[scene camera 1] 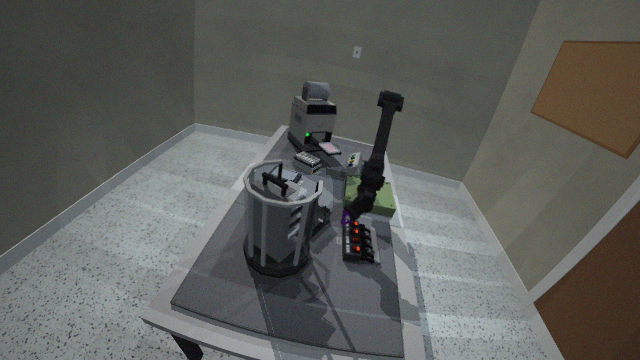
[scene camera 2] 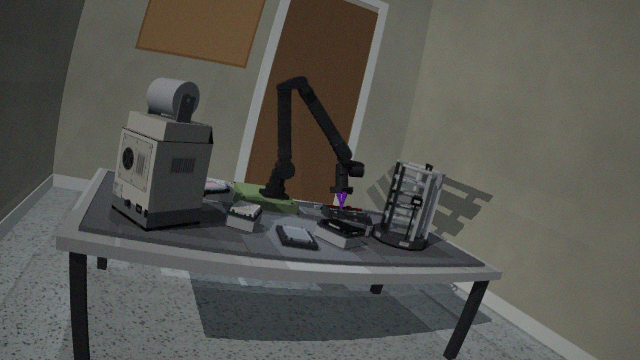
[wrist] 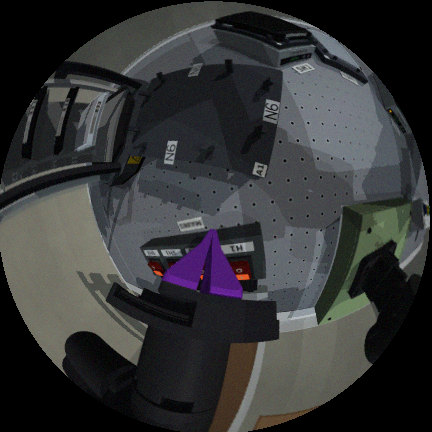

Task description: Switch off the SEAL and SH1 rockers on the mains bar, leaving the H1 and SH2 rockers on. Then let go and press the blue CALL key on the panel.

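Frame: origin at the arm's base, x ahead, y left, z up, level; metres.
Seen in the pictures: gripper, fingertip midpoint: [scene camera 1: 341,224] [scene camera 2: 341,209] [wrist: 211,232]; arm's base, origin of the base link: [scene camera 2: 273,195] [wrist: 373,267].
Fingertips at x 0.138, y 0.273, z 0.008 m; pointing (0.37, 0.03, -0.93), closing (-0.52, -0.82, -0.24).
Note:
Pixels of each thing's top centre, then the offset from my fingertips to it. "*": a spot on its surface instead.
- SH2 rocker, middle of its top: [wrist: 154,270] dx -0.056, dy +0.131, dz +0.005 m
- SH1 rocker, middle of its top: [scene camera 1: 355,238] dx -0.056, dy +0.081, dz +0.005 m
- SEAL rocker, middle of its top: [scene camera 1: 355,230] dx -0.057, dy +0.031, dz +0.005 m
- panel, middle of its top: [scene camera 2: 209,178] [scene camera 1: 356,158] dx -0.100, dy -0.595, dz +0.036 m
- tall round rack, middle of its top: [scene camera 1: 283,173] [scene camera 2: 420,162] dx +0.249, dy +0.165, dz +0.302 m
- low black-topped device, surface spot: [scene camera 2: 341,239] * dx +0.361, dy -0.208, dz -0.014 m
- large machine, middle of its top: [scene camera 2: 179,80] [scene camera 1: 318,82] dx +0.221, dy -0.856, dz +0.408 m
The mains bar [scene camera 1: 351,258] [scene camera 2: 350,215] [wrist: 257,240] lies on the table. In the wrist view its H1 rocker [wrist: 242,270] and SH2 rocker [wrist: 157,269] show lit orange. The SH1 rocker [scene camera 1: 355,240] looks dimmer than the others in scene camera 1. The SEAL rocker [scene camera 1: 356,231] looks lit there; my fingers mostly cover it in the wrist view. My gripper [scene camera 1: 345,219] [scene camera 2: 341,207] [wrist: 211,232] is shut and empty, its purple fingertips low over the bar; touching cannot be told. The panel [scene camera 1: 354,160] with small coloured keys stands beyond the green base; its blue key is too small to make out.
The green arm base [scene camera 1: 383,199] [scene camera 2: 245,191] [wrist: 332,280] stands beside the bar. A tall round rack [scene camera 1: 250,220] [scene camera 2: 436,200] stands across from the bar. A low black-topped device [scene camera 2: 341,239] [wrist: 287,52] lies near the rack. A large machine [scene camera 1: 312,120] [scene camera 2: 177,175] stands at the far end.

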